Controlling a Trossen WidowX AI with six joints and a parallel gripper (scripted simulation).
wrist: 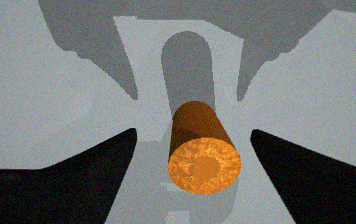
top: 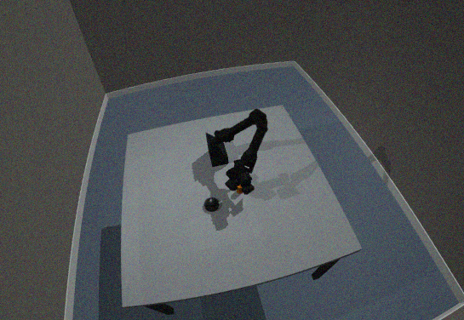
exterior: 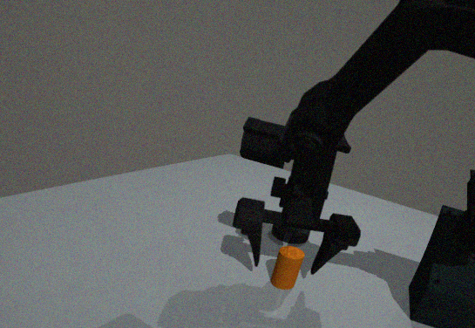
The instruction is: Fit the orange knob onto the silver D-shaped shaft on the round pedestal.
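My gripper tip is now 2 cm below the orange knob. Also, from my gripper tip: round dark pedestal: 8 cm ahead, 17 cm to the right, 1 cm above.
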